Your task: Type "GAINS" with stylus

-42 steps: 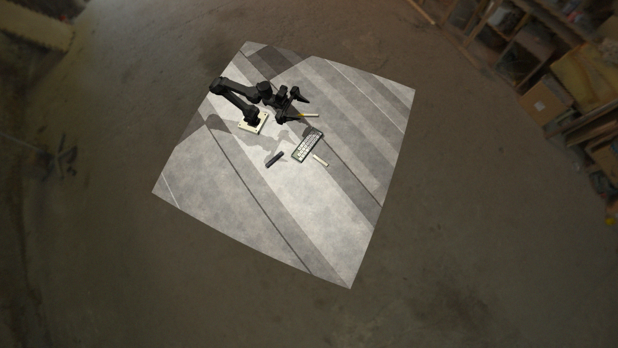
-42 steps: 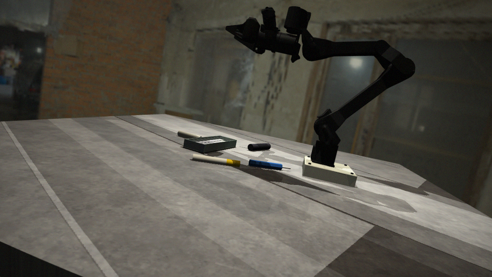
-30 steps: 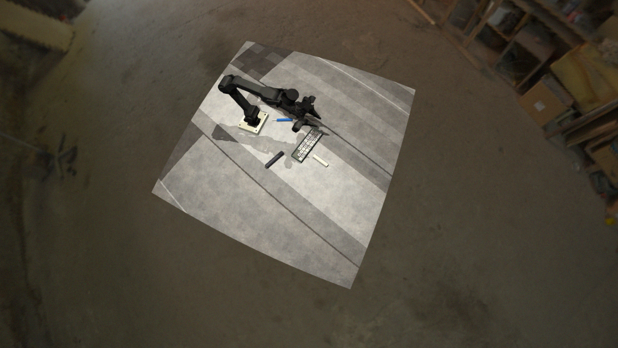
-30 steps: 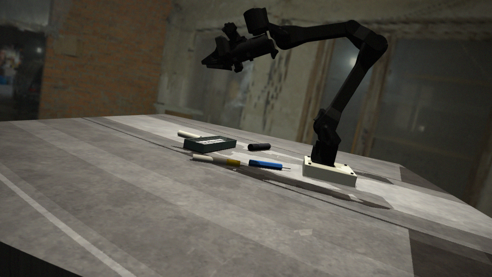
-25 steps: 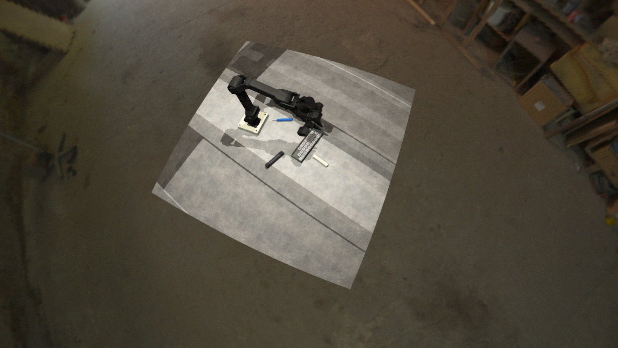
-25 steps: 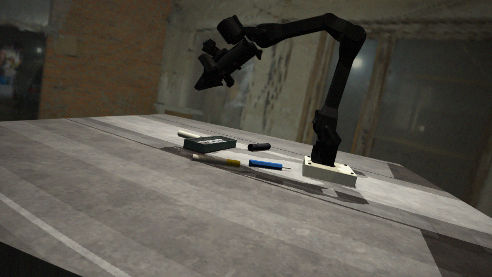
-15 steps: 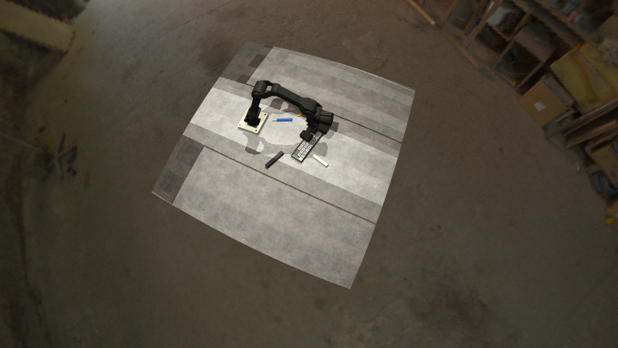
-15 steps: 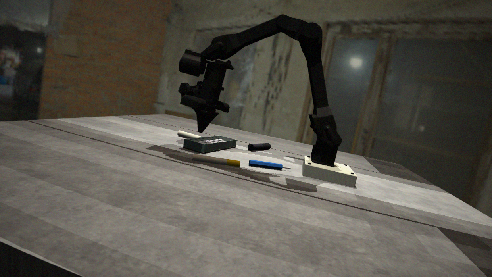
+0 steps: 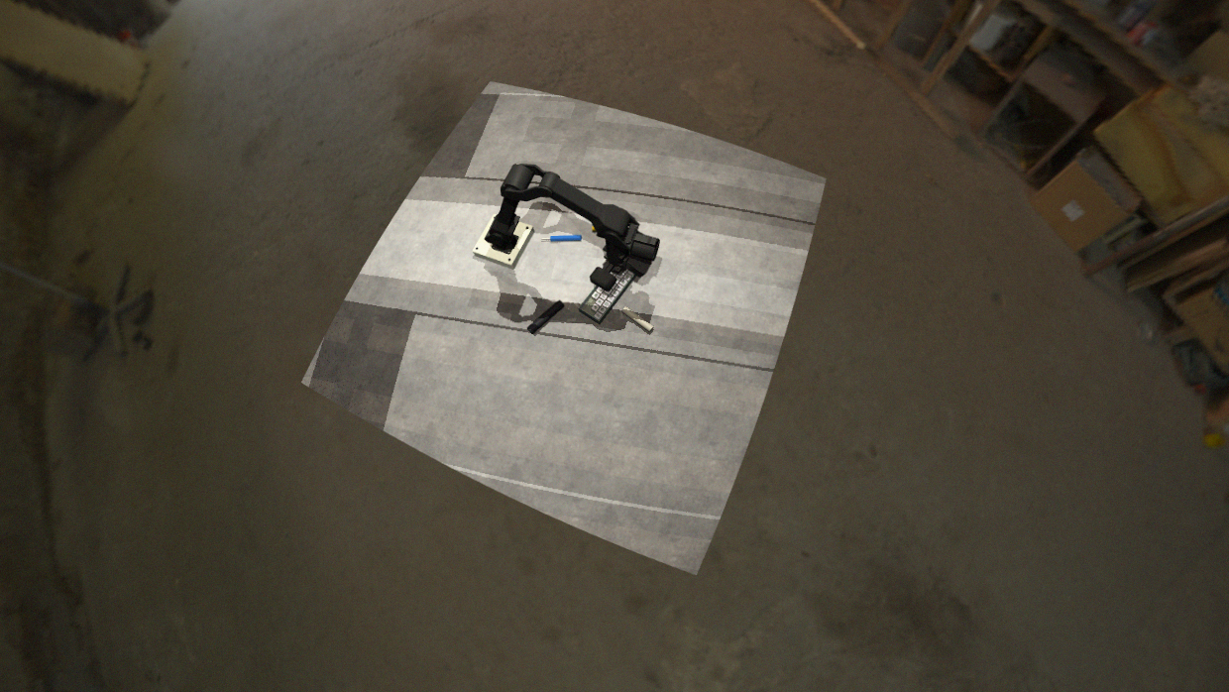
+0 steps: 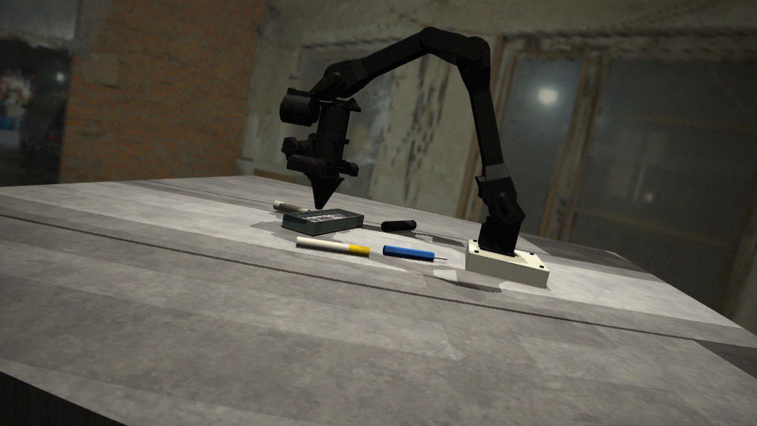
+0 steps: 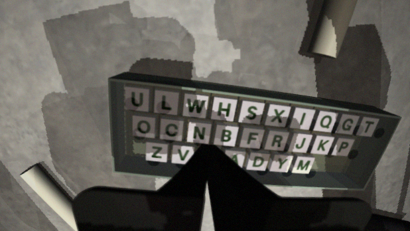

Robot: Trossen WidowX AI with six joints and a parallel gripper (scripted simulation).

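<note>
The blue stylus is 230 mm behind my gripper tip, 50 mm to the left of it and 30 mm below it. Also, from my gripper tip: stylus tip (260 mm behind, 40 mm to the left, 30 mm below); black cylinder (140 mm behind, 190 mm to the right, 30 mm below); cream cylinder (100 mm ahead, 100 mm to the right, 30 mm below).
</note>
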